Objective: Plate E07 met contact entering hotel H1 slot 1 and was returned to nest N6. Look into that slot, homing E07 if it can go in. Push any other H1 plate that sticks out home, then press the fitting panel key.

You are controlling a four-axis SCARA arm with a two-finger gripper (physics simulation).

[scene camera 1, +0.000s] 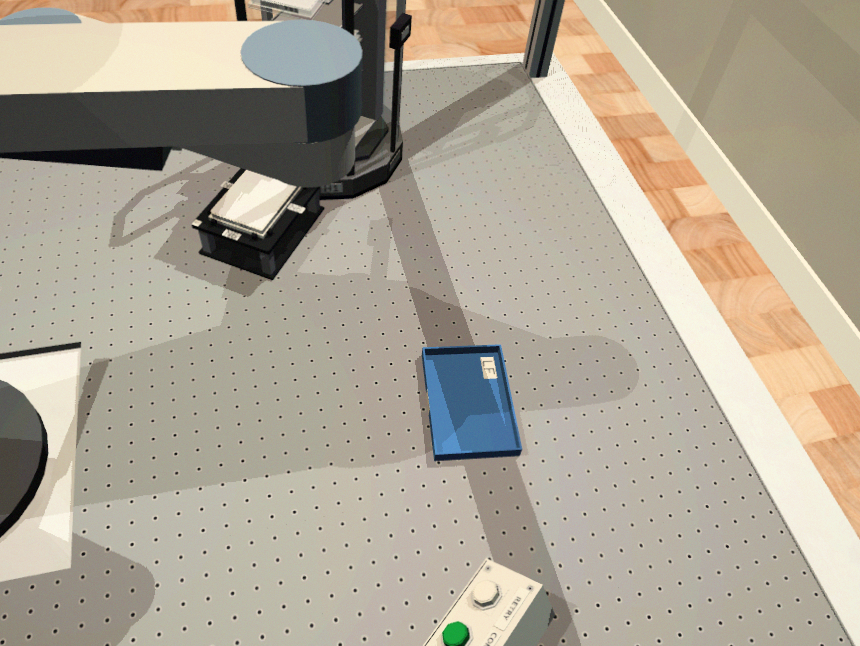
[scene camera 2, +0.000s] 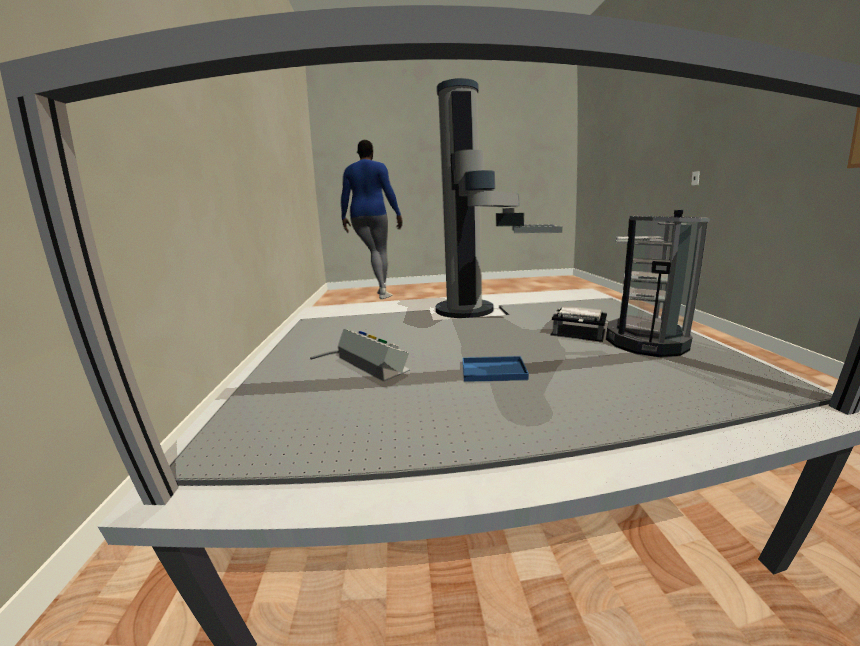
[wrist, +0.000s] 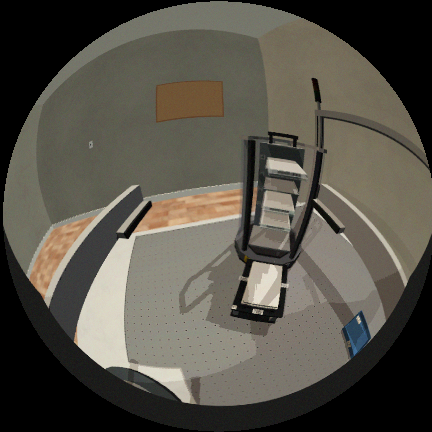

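Where they show: gripper, fingertip midpoint: (scene camera 2: 557, 228) (wrist: 234, 190); arm's base, origin of the base link: (scene camera 2: 464, 309).
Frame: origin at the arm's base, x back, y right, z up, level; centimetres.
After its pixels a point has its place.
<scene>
My gripper (scene camera 2: 537, 228) (wrist: 234, 190) @(x -30.6, y -26.8, z 34.6 cm) is open and empty, high above the table; it is hidden behind the arm in scene camera 1. Hotel H1 (scene camera 1: 375, 170) @(x -59.6, y -37.5, z 5.0 cm) (scene camera 2: 650, 342) @(x -63.5, y -41.2, z 5.2 cm) (wrist: 248, 195) @(x -42.0, y -45.9, z 24.3 cm) stands beyond it. The hotel's top plate (scene camera 2: 638, 238) (wrist: 285, 167) sticks out of the open side. Two lower plates (wrist: 278, 201) @(x -50.8, y -44.5, z 22.1 cm) (wrist: 275, 219) @(x -50.3, y -43.8, z 16.8 cm) sit further in; a shelf between them and the top plate looks empty. Slot numbers are not readable. A white-topped plate (scene camera 1: 255, 200) @(x -40.7, y -29.6, z 8.7 cm) (scene camera 2: 582, 312) @(x -42.8, y -30.9, z 8.7 cm) (wrist: 264, 285) @(x -40.8, y -30.2, z 8.7 cm) lies on the black nest (scene camera 1: 271, 257) @(x -41.7, y -22.1, z 4.8 cm) (scene camera 2: 579, 326) @(x -37.1, y -33.5, z 1.9 cm) before the hotel. The key panel (scene camera 1: 514, 611) @(x -58.6, y 31.4, z 9.3 cm) (scene camera 2: 371, 354) @(x -58.7, y 34.5, z 6.7 cm) has a white RETRY key (scene camera 1: 486, 592) @(x -56.7, y 28.8, z 8.4 cm) and a green key (scene camera 1: 455, 634) @(x -52.7, y 31.9, z 8.3 cm).
A blue tray (scene camera 1: 476, 410) @(x -63.7, y 5.4, z 1.5 cm) (scene camera 2: 495, 369) @(x -62.6, y 3.5, z 1.5 cm) (wrist: 357, 335) @(x -63.3, y 4.9, z 1.5 cm) lies on the perforated table. The arm's link (scene camera 1: 173, 69) @(x -37.0, y 3.9, z 50.7 cm) spans above the nest and partly covers the hotel in scene camera 1. A thin post with a small box (scene camera 1: 401, 31) @(x -63.1, y -39.6, z 27.0 cm) rises beside the hotel. A person (scene camera 2: 368, 187) stands behind the table.
</scene>
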